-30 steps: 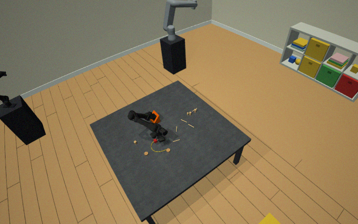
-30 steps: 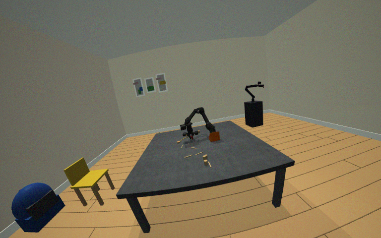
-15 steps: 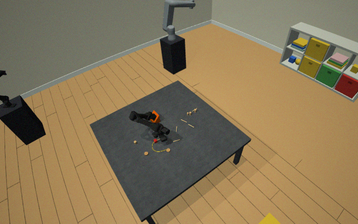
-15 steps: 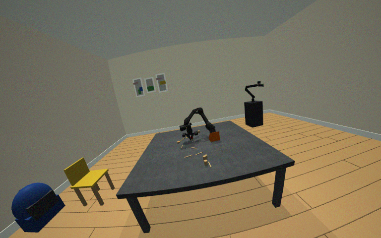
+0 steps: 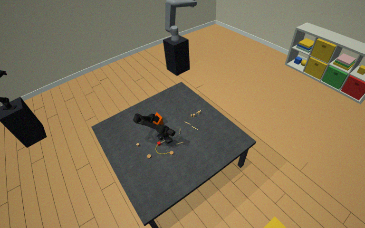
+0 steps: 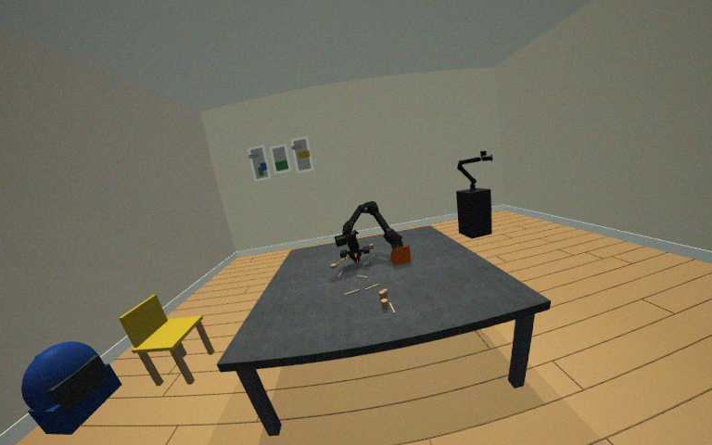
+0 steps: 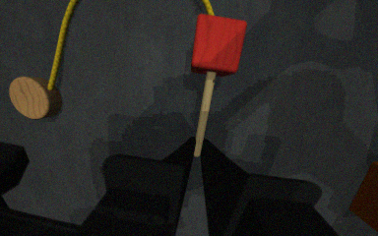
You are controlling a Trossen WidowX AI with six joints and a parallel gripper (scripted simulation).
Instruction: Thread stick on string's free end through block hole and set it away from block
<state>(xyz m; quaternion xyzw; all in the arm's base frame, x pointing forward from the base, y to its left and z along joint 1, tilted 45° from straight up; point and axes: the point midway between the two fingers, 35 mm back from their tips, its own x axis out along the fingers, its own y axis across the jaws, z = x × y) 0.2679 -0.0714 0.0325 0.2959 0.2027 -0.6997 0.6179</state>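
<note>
My gripper tip is 1 cm past the red block, 8 cm to the left of it and 1 cm below it. From my gripper tip the other things lie so: round wooden button (16 cm ahead, 5 cm to the right); then thin wooden stick (1 cm behind, 4 cm to the right, 1 cm above).
</note>
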